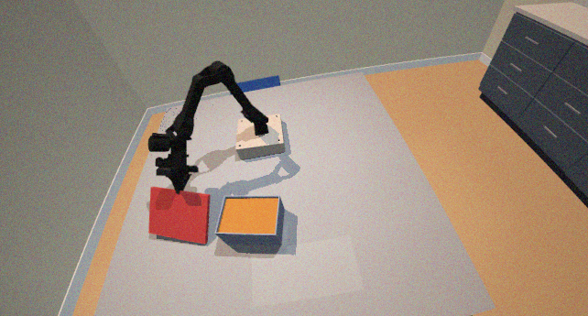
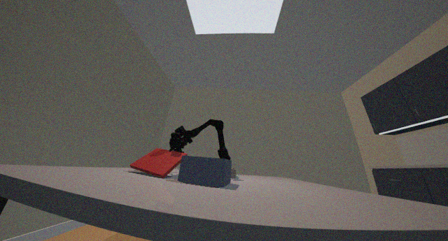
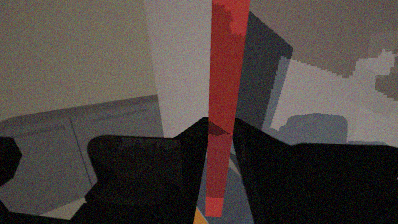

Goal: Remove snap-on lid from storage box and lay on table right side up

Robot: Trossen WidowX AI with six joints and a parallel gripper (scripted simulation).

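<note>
My gripper tip is 6 cm short of the red lid, 5 cm above it and 3 cm to the left of it. The rest, counted from my gripper tip: blue-grey storage box 25 cm to the left, 14 cm ahead, 7 cm below.
</note>
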